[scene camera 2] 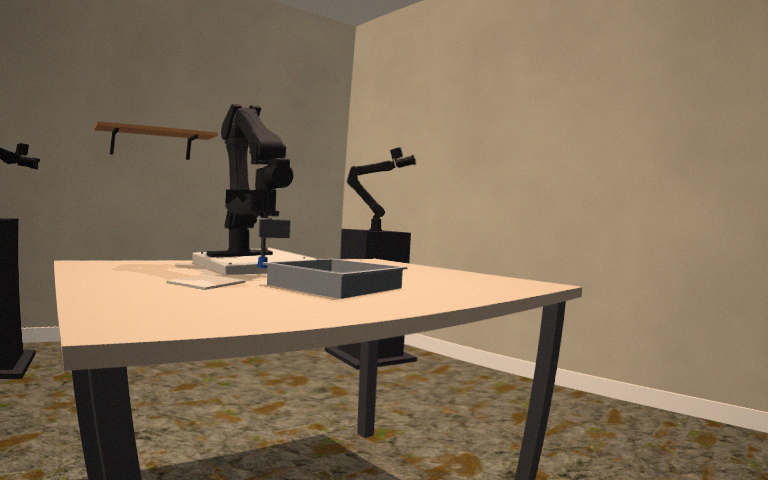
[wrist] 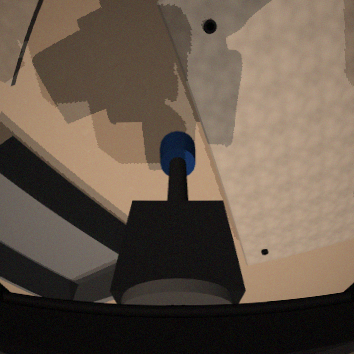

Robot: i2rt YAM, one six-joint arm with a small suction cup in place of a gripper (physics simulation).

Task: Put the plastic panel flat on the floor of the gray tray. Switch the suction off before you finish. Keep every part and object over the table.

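Where they show: hand at its tool point: [scene camera 2: 262, 267] [wrist: 177, 146]; arm's base at its link origin: [scene camera 2: 239, 254].
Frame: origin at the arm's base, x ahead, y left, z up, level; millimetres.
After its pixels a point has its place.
Observation:
The plastic panel [scene camera 2: 205, 283] @[x 379, y -181, z -28 mm] is a thin, pale grey sheet lying flat on the table, left of the tray in the scene view. The gray tray [scene camera 2: 304, 279] @[x 464, y 17, z -8 mm] [wrist: 55, 185] @[x 334, y 28, z -18 mm] stands upright with its open top up; part of it shows at the lower left of the wrist view. My gripper, a blue suction cup [scene camera 2: 262, 262] @[x 201, y 11, z -13 mm] [wrist: 177, 150] on a dark rod, points down beside the tray's back left corner, apart from the panel. It holds nothing and is open. A flat greyish patch [wrist: 9, 37] @[x 307, y -105, z -28 mm] with a dark line shows at the upper left; I cannot tell if it is the panel.
The arm's white base plate [scene camera 2: 210, 262] @[x 80, y -108, z -15 mm] [wrist: 285, 150] @[x 114, y 27, z -2 mm] lies close beside the cup, behind the tray. The wooden table [scene camera 2: 169, 316] @[x 669, y -297, z -34 mm] has its front edge beyond the panel and tray. Another dark arm [scene camera 2: 368, 192] on a pedestal stands behind the table.

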